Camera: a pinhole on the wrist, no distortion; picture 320 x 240 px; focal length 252.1 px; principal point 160.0 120.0 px. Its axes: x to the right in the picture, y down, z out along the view. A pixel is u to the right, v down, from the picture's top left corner.
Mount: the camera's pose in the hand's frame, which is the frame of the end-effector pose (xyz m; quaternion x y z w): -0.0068 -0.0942 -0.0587 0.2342 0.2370 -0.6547 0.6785
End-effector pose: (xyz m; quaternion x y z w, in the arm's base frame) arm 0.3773 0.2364 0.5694 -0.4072 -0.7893 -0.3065 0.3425
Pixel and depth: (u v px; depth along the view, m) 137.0 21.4 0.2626
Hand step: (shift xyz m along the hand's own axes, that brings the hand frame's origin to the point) -0.1063 -0.2439 0.1599
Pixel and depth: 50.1 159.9 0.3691
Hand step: 0.0522 -0.1990 0.3300
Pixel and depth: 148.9 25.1 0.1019
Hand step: -0.0438 -0.1560 0.0231
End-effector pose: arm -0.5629 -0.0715 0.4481 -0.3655 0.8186 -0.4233 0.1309
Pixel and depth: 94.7 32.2 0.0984
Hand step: -0.0404 -0.1373 0.0336
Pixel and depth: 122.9 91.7 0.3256
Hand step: -0.0399 -0.2627 0.2244
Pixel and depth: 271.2 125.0 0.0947
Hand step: -0.0022 -0.1861 -0.0113
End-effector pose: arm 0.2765 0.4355 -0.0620 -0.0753 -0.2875 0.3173 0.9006
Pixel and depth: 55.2 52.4 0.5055
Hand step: -0.1411 -0.2528 0.4656
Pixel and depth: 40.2 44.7 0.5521
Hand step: -0.1713 -0.2425 0.5344
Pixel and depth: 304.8 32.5 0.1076
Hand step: -0.0406 -0.2111 -0.0141
